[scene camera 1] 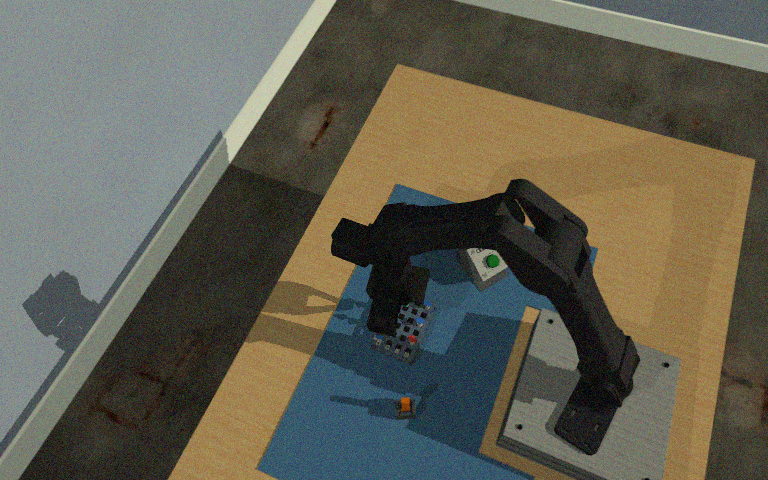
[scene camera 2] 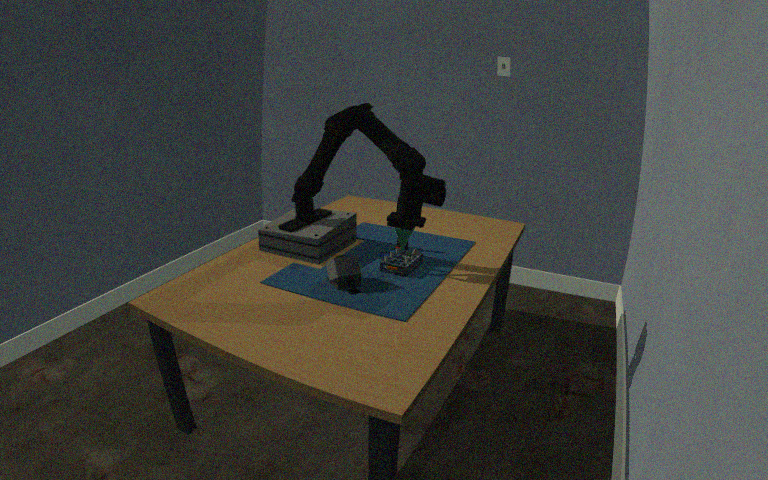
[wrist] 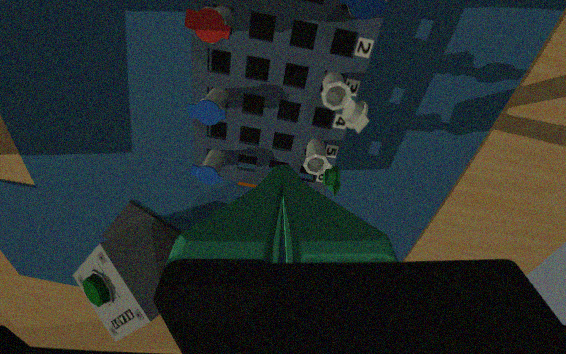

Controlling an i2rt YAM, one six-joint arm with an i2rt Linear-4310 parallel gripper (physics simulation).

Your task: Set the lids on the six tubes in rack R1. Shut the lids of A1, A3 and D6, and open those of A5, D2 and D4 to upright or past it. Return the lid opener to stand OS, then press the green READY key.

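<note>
Rack R1 [scene camera 1: 424, 331] [scene camera 2: 400, 263] [wrist: 277, 49] stands on the mat. In the wrist view, D2's red lid [wrist: 207, 25], D4's blue lid [wrist: 206, 112] and D6's blue lid [wrist: 206, 174] cover their tube tops; how firmly is unclear. A3's tube mouth [wrist: 336, 95] is open, its pale lid [wrist: 356, 118] swung outward. A5's mouth [wrist: 317, 164] is open, its green lid [wrist: 332, 179] folded back. A1's blue lid [wrist: 367, 7] is cut off by the frame. My gripper [scene camera 2: 403, 245] [wrist: 282, 176] is shut and empty above the rack. An orange lid opener [scene camera 1: 405, 404] stands at its holder. The READY key [scene camera 1: 492, 260] [wrist: 96, 289] is green.
The READY box [scene camera 2: 344, 270] [wrist: 137, 240] stands on the blue mat [scene camera 1: 317, 418] [scene camera 2: 390, 305], near the rack's row 6 end. The arm's grey base block [scene camera 1: 651, 390] [scene camera 2: 294, 246] stands beside the mat on the wooden table [scene camera 1: 430, 113] [scene camera 2: 271, 333].
</note>
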